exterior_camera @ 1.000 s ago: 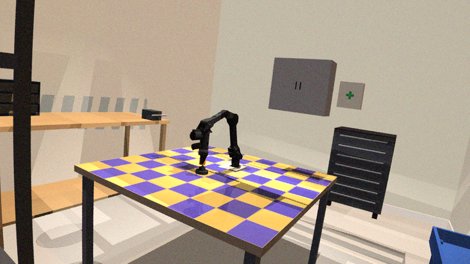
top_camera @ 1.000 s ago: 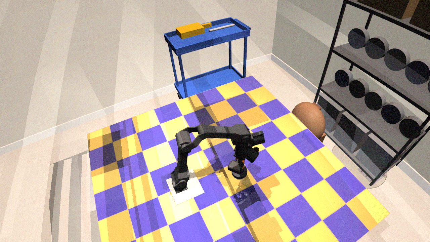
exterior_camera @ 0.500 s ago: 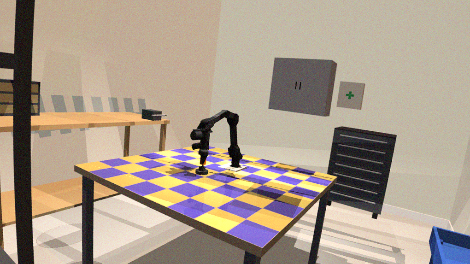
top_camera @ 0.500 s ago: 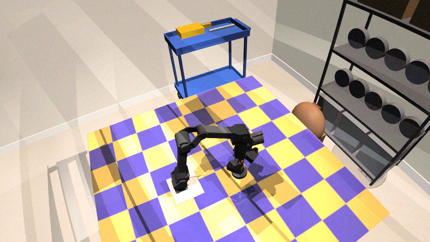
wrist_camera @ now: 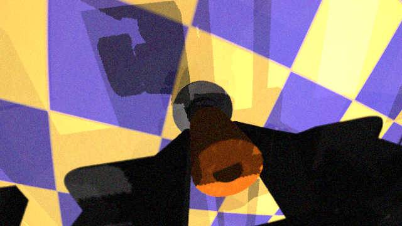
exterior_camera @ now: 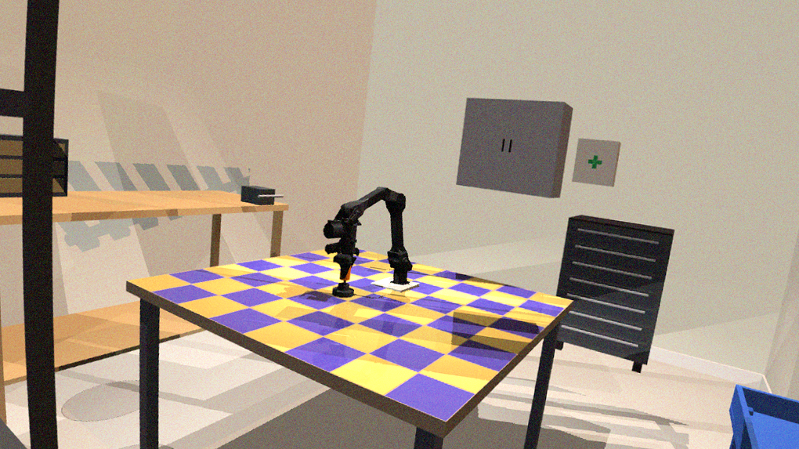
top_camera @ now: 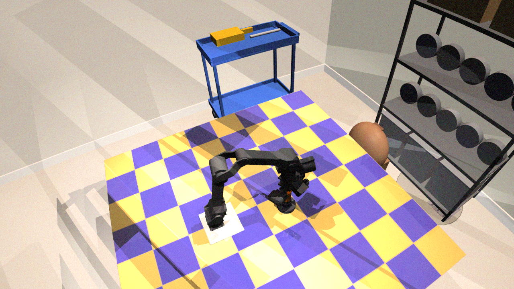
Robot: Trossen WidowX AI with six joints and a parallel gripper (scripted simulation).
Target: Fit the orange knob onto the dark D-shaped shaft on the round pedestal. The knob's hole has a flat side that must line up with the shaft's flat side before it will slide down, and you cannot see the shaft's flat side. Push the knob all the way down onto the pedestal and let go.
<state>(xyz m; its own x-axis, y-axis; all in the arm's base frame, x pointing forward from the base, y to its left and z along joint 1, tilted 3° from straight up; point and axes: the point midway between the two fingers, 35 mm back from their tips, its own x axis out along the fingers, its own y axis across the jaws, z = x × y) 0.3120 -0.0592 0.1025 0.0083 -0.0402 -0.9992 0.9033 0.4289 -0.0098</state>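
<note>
Right now my gripper tip is 20 mm below the orange knob. From my gripper tip the other things lie so: round pedestal 40 mm below.
</note>
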